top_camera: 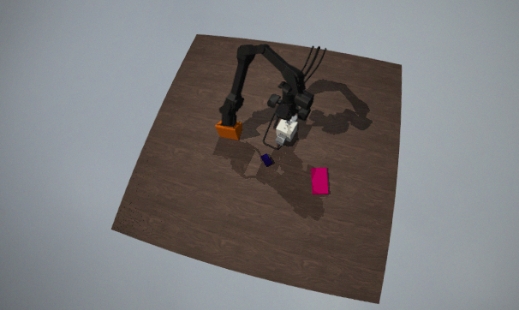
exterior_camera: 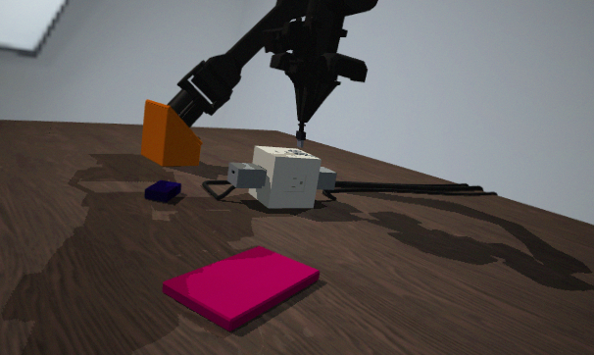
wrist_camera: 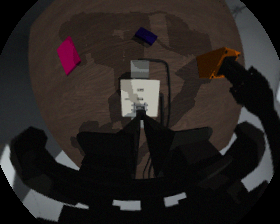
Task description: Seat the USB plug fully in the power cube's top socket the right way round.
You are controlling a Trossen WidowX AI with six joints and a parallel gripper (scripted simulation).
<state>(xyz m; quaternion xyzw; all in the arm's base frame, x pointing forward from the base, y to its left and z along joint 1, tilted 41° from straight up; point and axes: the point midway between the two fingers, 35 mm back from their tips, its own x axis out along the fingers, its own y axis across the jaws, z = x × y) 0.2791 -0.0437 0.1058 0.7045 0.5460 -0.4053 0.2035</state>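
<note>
My gripper tip is 2 cm above the black usb plug. Also, from my gripper tip: dark blue block (9 cm behind, 17 cm to the right, 12 cm below); flat magenta slab (17 cm ahead, 25 cm to the right, 12 cm below).
</note>
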